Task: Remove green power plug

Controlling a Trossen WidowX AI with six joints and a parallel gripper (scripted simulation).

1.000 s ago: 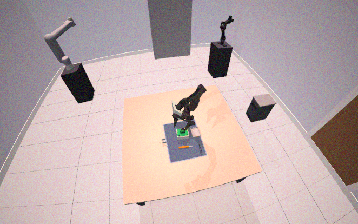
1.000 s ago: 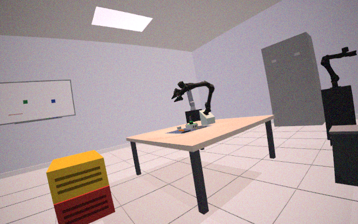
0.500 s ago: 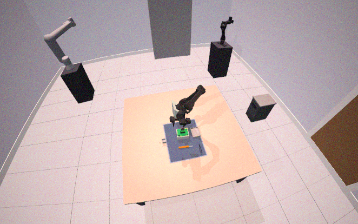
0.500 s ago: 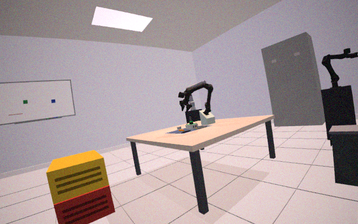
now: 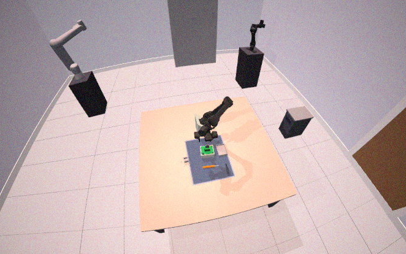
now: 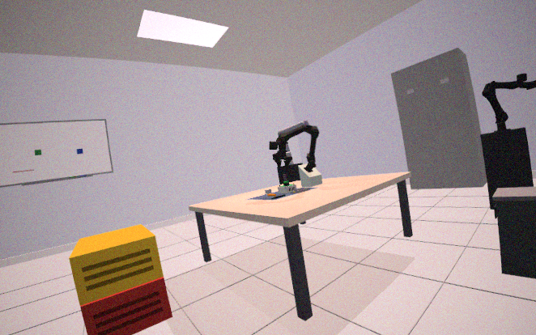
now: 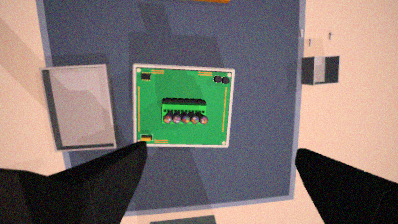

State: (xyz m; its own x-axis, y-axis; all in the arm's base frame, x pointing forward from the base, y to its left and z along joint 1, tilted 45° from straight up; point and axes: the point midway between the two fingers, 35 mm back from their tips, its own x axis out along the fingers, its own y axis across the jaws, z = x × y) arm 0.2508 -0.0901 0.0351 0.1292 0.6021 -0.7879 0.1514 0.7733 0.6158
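My gripper tip is now 1 cm short of the green power plug, 2 cm to the right of it and 10 cm above it. Round my gripper tip: blue mat 5 cm ahead, 2 cm to the left, 18 cm below.
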